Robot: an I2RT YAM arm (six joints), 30 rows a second.
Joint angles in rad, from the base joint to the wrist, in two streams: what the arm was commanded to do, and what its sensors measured. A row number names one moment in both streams.
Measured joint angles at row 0: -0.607, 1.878, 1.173, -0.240, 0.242, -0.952
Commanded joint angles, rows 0 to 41: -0.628, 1.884, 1.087, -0.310, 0.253, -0.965; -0.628, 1.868, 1.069, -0.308, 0.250, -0.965; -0.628, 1.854, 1.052, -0.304, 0.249, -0.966; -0.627, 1.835, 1.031, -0.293, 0.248, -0.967; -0.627, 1.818, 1.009, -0.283, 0.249, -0.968; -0.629, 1.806, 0.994, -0.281, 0.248, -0.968; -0.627, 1.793, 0.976, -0.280, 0.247, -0.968; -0.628, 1.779, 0.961, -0.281, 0.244, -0.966; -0.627, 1.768, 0.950, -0.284, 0.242, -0.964; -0.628, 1.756, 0.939, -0.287, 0.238, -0.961; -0.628, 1.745, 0.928, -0.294, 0.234, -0.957; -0.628, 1.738, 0.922, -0.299, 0.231, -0.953; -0.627, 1.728, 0.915, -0.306, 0.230, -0.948; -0.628, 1.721, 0.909, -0.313, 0.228, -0.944; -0.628, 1.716, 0.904, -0.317, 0.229, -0.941; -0.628, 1.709, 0.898, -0.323, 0.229, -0.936; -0.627, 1.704, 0.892, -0.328, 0.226, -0.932; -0.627, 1.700, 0.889, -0.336, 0.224, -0.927; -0.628, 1.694, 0.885, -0.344, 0.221, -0.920; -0.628, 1.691, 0.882, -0.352, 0.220, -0.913; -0.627, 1.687, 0.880, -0.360, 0.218, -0.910; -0.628, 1.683, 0.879, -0.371, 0.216, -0.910; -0.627, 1.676, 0.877, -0.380, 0.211, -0.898; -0.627, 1.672, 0.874, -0.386, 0.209, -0.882; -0.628, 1.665, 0.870, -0.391, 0.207, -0.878; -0.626, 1.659, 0.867, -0.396, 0.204, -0.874; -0.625, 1.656, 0.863, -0.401, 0.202, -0.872; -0.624, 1.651, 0.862, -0.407, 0.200, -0.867; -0.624, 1.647, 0.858, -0.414, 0.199, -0.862; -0.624, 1.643, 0.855, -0.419, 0.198, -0.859; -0.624, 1.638, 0.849, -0.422, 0.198, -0.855; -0.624, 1.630, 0.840, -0.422, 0.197, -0.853; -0.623, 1.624, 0.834, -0.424, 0.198, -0.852; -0.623, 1.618, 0.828, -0.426, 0.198, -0.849; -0.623, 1.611, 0.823, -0.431, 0.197, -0.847; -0.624, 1.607, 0.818, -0.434, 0.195, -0.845; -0.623, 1.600, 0.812, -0.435, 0.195, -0.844; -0.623, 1.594, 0.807, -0.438, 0.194, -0.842; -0.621, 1.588, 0.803, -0.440, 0.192, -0.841; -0.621, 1.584, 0.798, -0.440, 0.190, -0.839; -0.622, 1.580, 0.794, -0.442, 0.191, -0.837; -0.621, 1.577, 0.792, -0.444, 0.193, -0.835
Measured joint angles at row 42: -0.607, 1.552, 0.836, -0.463, 0.113, -0.839
